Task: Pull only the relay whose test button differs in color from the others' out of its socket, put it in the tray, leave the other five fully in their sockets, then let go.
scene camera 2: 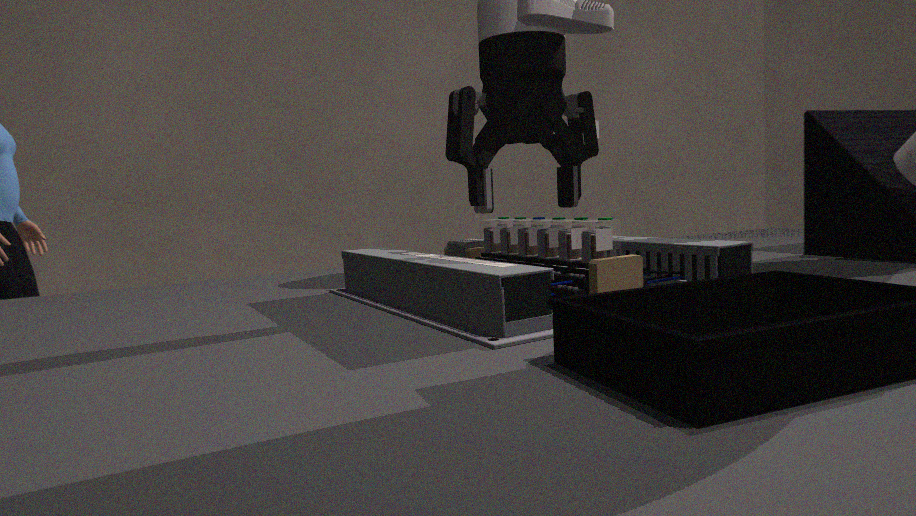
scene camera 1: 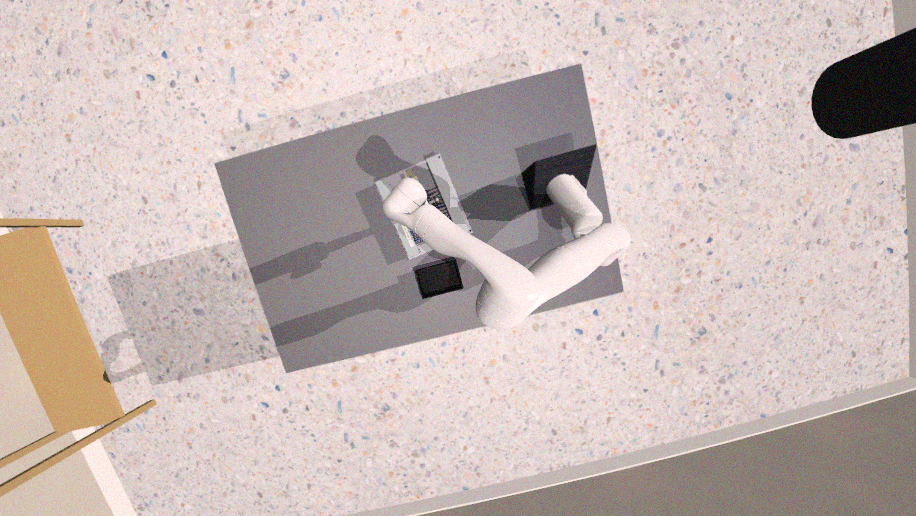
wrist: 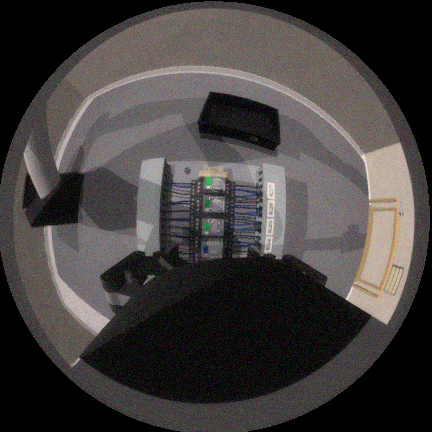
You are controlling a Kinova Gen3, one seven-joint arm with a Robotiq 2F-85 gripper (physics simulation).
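Places are measured from the arm's base along level axes (x ahead, y left, z up), in millimetres.
Where they show: gripper, between the fingertips: (scene camera 2: 527, 210) (wrist: 212, 253); arm's base, origin of its link: (scene camera 1: 559, 185) (wrist: 50, 187).
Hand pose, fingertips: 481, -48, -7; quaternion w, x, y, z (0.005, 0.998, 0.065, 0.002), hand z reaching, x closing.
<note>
Each offset is from my fingertips to the centre of the thing, as dx, dy, dz.
The relay with the blue test button @[-2, +3, -29] (scene camera 2: 528, 240) (wrist: 214, 248) stands in the row, fourth from the tan end block. The other relays (scene camera 2: 597, 241) (wrist: 215, 204) have green buttons; all six stand upright and level in the socket row in scene camera 2. In the wrist view, the gripper's body hides the two farthest from the tray. My gripper (scene camera 2: 526, 206) (wrist: 212, 253) is open and empty, pointing down with its fingertips a little above the relay tops, either side of the blue-button relay. The black tray @[+18, +264, -59] (scene camera 1: 442, 294) (scene camera 2: 628, 371) (wrist: 239, 137) stands beyond the tan block; no relay shows in it.
Long grey ducts (scene camera 2: 423, 282) (wrist: 150, 205) flank the relay row, with blue and dark wires between. The tan end block @[-16, +108, -51] (scene camera 2: 615, 273) (wrist: 214, 172) stands at the tray end. A black block (scene camera 1: 556, 173) (scene camera 2: 852, 192) stands by the arm's base. A person (scene camera 2: 7, 179) is at scene camera 2's left edge.
</note>
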